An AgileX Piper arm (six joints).
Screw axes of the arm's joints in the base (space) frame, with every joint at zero. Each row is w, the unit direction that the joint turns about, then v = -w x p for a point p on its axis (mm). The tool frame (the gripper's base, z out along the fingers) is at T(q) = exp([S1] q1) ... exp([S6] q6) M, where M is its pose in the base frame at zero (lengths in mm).
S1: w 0 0 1 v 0.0 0.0 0.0
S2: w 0 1 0 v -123.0 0.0 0.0
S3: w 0 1 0 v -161.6 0.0 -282.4
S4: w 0.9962 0 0.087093 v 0.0 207.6 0.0
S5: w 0 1 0 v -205.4 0.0 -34.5
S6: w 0.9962 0 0.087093 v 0.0 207.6 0.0
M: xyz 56.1 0.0 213.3 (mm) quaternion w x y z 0.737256 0 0.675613 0
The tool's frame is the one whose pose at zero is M.
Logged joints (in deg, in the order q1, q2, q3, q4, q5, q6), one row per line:
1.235, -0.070, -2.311, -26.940, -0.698, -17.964
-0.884, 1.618, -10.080, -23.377, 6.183, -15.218
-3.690, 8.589, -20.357, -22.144, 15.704, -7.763
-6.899, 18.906, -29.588, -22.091, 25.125, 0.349
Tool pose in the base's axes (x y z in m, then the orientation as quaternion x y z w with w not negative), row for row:
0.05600, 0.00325, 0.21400, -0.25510, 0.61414, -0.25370, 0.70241
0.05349, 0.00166, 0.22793, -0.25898, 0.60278, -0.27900, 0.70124
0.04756, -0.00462, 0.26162, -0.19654, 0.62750, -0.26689, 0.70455
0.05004, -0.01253, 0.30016, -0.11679, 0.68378, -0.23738, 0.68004
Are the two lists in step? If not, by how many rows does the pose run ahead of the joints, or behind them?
The pose runs 1 row behind the joints: the pose in row i belongs to the joints in row i - 1.
